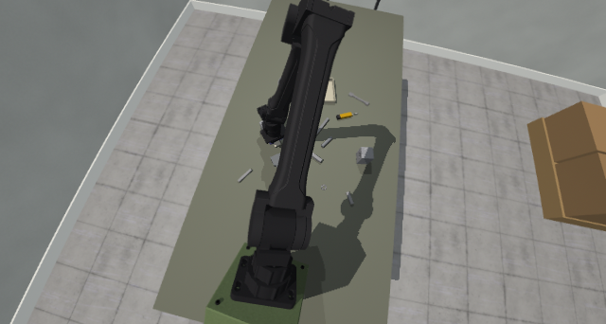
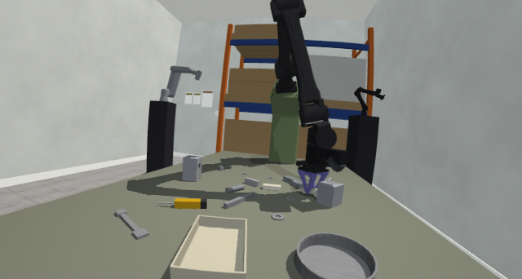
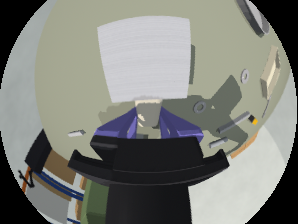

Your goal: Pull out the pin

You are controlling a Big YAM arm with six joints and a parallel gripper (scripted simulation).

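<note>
My hand is 10 mm to the right of the cream pin and 10 mm short of it. Round my hand: cream tray: 290 mm ahead, 240 mm to the right, 10 mm below; then cream piece: 120 mm to the right, 40 mm behind, 10 mm below; then round grey dish: 320 mm ahead, 50 mm to the right, 10 mm below.
</note>
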